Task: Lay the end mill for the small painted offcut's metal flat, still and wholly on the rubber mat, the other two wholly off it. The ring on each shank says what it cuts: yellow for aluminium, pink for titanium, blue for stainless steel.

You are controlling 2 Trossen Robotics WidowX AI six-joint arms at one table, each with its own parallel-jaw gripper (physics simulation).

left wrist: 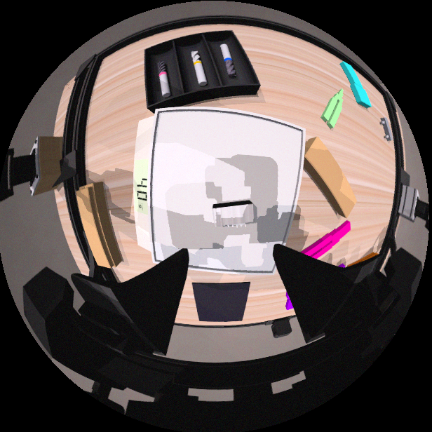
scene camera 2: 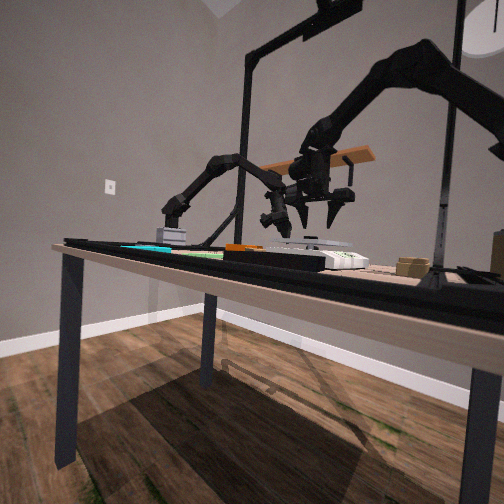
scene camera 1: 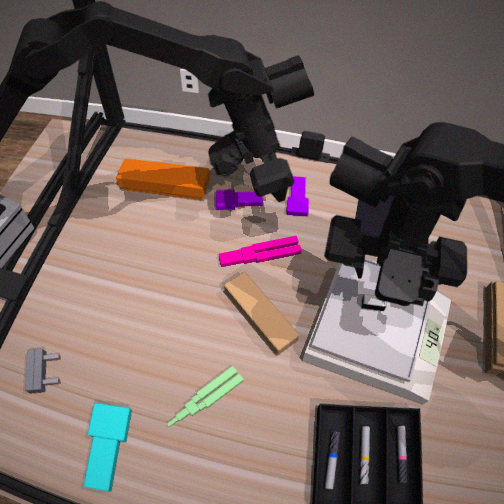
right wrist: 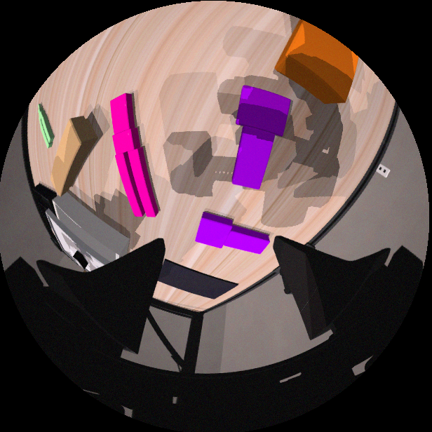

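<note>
The small offcut (scene camera 1: 374, 302) (left wrist: 233, 215), pale with a black side, lies on the plate of the white scale (scene camera 1: 320, 354) (left wrist: 143, 135); the display appears to read 40. My left gripper (scene camera 2: 317, 227) (left wrist: 231, 252) is open and empty above the plate. The end mills lie in separate compartments of the black tray (scene camera 1: 353, 417) (left wrist: 202, 96): blue-ringed (scene camera 1: 331, 460) (left wrist: 228, 60), yellow-ringed (scene camera 1: 365, 445) (left wrist: 198, 68), pink-ringed (scene camera 1: 402, 445) (left wrist: 164, 82). The dark rubber mat (scene camera 1: 372, 217) (left wrist: 221, 301) (right wrist: 197, 280) lies behind the scale, partly hidden in scene camera 1. My right gripper (right wrist: 220, 243) is open and empty above the table.
Purple pieces (scene camera 1: 298, 197) (right wrist: 253, 157) lie below the right gripper. An orange block (scene camera 1: 162, 179), a magenta piece (scene camera 1: 260, 251), a tan block (scene camera 1: 261, 312), a green piece (scene camera 1: 206, 395), a cyan piece (scene camera 1: 105, 445) and a grey piece (scene camera 1: 36, 370) lie around. A stepped wooden block (left wrist: 98, 225) stands beside the scale.
</note>
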